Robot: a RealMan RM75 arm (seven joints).
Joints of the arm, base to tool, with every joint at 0 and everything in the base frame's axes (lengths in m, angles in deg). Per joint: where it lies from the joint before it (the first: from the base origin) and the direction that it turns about. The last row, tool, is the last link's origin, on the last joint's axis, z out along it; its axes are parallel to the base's.
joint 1: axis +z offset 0 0 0.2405
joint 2: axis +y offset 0 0 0
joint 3: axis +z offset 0 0 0.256
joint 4: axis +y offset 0 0 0
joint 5: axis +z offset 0 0 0.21
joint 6: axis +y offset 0 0 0
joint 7: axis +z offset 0 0 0.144
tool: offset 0 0 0
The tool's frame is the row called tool.
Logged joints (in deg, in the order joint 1, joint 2, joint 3, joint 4, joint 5, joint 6, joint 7), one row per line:
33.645 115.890 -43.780 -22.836 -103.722 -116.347 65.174
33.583 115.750 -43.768 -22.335 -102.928 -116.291 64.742
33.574 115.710 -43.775 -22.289 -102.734 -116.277 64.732
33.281 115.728 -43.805 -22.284 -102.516 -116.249 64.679
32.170 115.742 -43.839 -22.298 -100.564 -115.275 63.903
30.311 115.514 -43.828 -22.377 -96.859 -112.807 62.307
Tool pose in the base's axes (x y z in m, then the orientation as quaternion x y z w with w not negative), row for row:
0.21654 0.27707 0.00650 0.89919 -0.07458 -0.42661 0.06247
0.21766 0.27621 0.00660 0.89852 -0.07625 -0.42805 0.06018
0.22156 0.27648 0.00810 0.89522 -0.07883 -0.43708 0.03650
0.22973 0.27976 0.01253 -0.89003 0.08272 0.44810 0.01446
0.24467 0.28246 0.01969 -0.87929 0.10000 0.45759 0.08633
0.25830 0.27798 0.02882 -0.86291 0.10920 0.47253 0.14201
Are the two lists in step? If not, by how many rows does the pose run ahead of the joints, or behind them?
The pose runs 2 rows ahead of the joints: the pose in row i belongs to the joints in row i + 2.
